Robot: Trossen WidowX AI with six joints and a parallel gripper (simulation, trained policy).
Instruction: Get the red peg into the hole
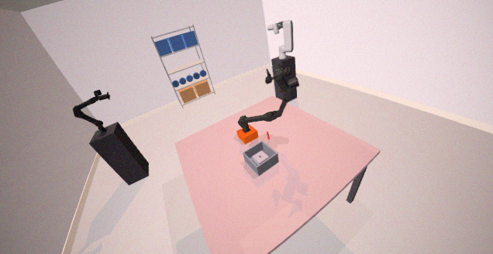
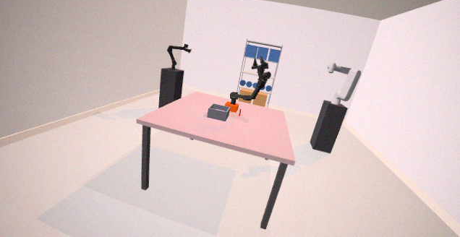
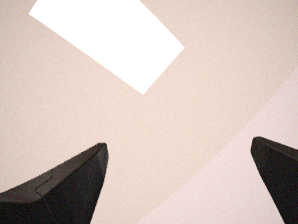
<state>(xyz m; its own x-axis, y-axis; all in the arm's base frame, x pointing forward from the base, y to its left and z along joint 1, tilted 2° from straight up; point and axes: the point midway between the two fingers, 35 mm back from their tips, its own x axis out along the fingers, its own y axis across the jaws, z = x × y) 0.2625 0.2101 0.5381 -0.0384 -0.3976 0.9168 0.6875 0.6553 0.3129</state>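
Right now my gripper tip is 61 cm above the red peg, 8 cm past it and 7 cm to the left of it. Round my gripper tip: grey box: 63 cm below, 26 cm to the right, 10 cm ahead.
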